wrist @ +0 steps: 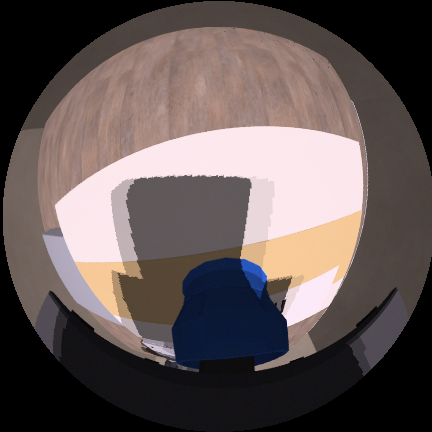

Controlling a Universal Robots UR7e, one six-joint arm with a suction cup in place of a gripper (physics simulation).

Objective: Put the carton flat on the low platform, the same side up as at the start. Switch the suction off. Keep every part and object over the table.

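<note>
The carton fills the middle of the wrist view, with its pale top, orange band and white label facing up. Part of the label and its barcode is hidden behind the cup. My blue suction cup is at the carton's top face, over the orange band, and appears to be holding it; the contact itself is hidden. A wide dark shadow lies across the carton top. The low platform is a grey-lavender slab at the left, partly hidden behind the carton's left edge.
The wooden table top stretches beyond the carton toward the top of the view. Its right edge runs close beside the carton. A small pale object partly shows at the bottom, left of the cup. Dark wrist parts cover the bottom rim.
</note>
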